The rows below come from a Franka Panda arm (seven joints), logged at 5 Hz.
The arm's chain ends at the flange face. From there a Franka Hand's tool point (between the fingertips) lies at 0.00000 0.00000 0.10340 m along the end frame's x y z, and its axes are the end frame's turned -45 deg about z.
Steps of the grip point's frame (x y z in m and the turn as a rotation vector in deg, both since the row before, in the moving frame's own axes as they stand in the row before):
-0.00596 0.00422 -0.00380 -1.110 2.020 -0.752
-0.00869 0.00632 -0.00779 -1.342 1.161 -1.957
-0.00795 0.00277 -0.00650 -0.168 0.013 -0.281
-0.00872 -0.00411 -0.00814 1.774 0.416 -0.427
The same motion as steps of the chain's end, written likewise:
-0.00522 0.00839 -0.00372 0.643 2.213 -0.752
-0.00487 0.01044 -0.00774 -0.128 1.770 -1.957
-0.00389 0.00738 -0.00650 -0.110 0.128 -0.281
-0.00733 0.00605 -0.00809 1.549 -0.960 -0.427

